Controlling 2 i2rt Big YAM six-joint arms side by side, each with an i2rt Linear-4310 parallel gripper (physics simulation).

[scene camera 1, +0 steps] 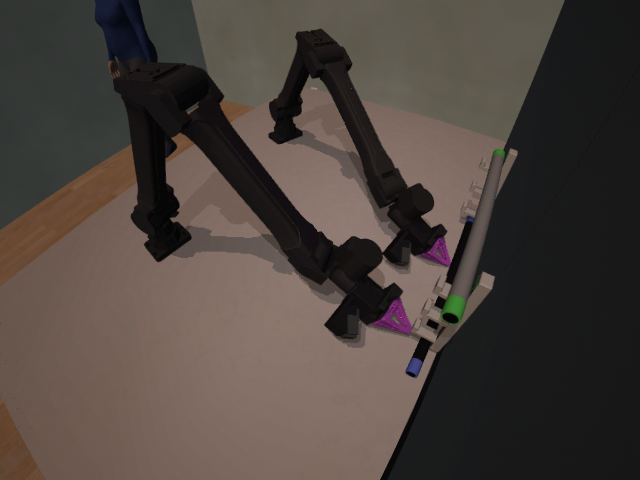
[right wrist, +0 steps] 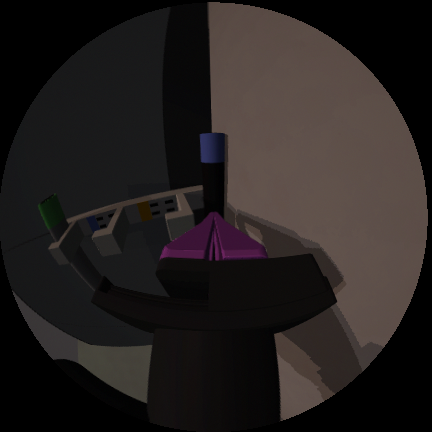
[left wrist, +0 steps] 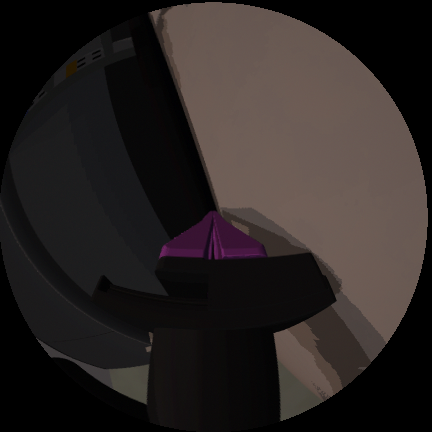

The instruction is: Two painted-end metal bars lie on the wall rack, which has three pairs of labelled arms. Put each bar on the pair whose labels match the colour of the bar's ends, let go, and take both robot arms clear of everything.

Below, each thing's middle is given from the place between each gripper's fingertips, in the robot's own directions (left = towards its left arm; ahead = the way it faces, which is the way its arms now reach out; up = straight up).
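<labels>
From my right hand, the black blue-ended bar [scene camera 1: 451, 273] is 2 cm below, 18 cm to the left and 5 cm ahead. Then there's the grey green-ended bar [scene camera 1: 455, 304], which is 19 cm above my right hand, 5 cm ahead of it and 20 cm to the left of it.
My left hand sits 5 cm to the left of the black blue-ended bar and 1 cm short of it. The grey green-ended bar is 21 cm above my left hand, 3 cm to the right of it and 1 cm ahead of it.
</labels>
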